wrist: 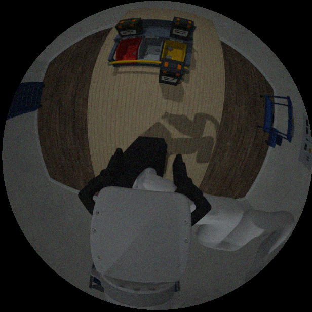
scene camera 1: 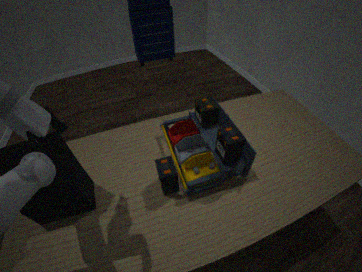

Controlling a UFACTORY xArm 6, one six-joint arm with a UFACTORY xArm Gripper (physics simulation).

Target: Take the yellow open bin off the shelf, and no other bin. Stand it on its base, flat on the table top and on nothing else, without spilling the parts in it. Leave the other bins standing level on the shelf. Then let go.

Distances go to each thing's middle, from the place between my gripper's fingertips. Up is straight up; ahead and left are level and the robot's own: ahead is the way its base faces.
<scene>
Right now the yellow open bin (scene camera 1: 202, 161) is 430 mm ahead of my hand, 50 mm to the right of it and 300 mm below it.
</scene>
